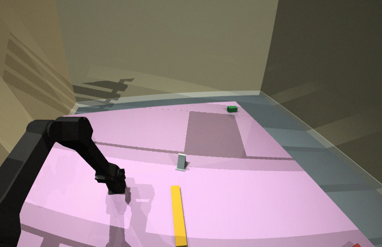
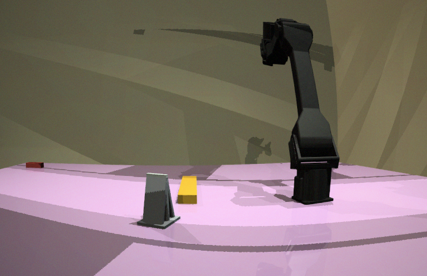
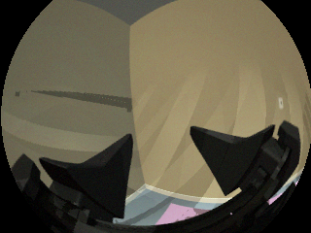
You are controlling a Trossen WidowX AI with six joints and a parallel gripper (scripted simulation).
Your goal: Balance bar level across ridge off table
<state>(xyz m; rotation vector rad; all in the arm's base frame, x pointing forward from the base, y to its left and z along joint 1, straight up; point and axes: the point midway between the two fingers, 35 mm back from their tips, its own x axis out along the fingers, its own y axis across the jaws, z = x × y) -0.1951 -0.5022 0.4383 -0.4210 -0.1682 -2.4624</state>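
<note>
The yellow bar lies 44 cm below my gripper tip, 43 cm ahead of it and 37 cm to the left of it. The rest, counted from my gripper tip: small red block (96 cm ahead, 44 cm below, 2 cm to the left); small green block (102 cm to the left, 96 cm ahead, 43 cm below).
</note>
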